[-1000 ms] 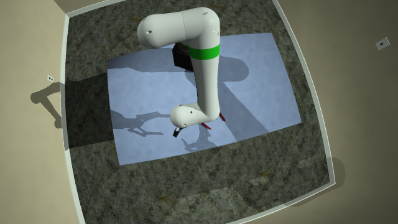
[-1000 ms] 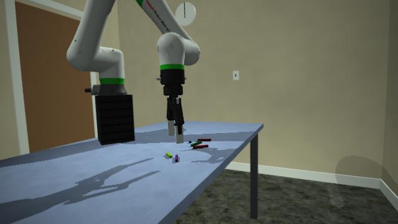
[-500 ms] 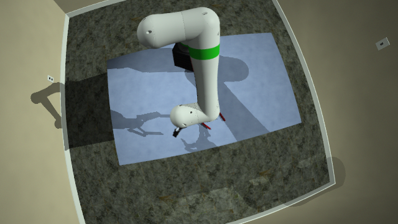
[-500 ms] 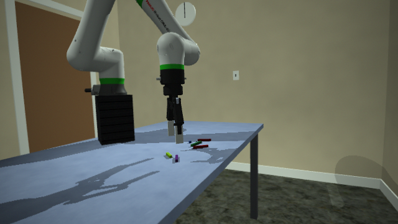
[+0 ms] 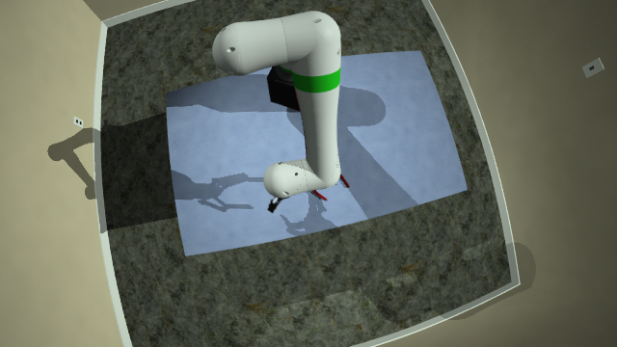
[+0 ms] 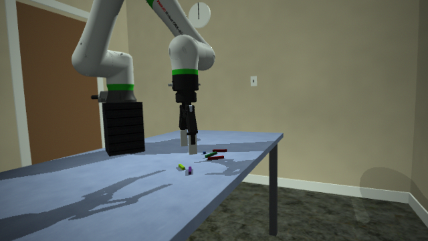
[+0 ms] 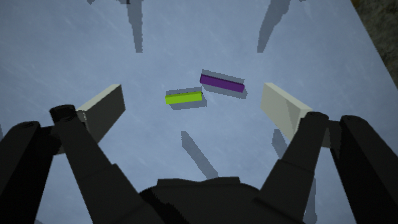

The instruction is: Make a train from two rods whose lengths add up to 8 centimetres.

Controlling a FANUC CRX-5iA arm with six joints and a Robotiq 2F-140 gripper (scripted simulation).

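My hand is 22 cm to the right of the blue rod, 7 cm above it and 3 cm past it. From my hand the other things lie so: purple rod 7 cm below, 3 cm to the right, 2 cm ahead; green rod 20 cm to the left, 7 cm below, 1 cm ahead; lime rod 7 cm below, 3 cm behind, 1 cm to the right.
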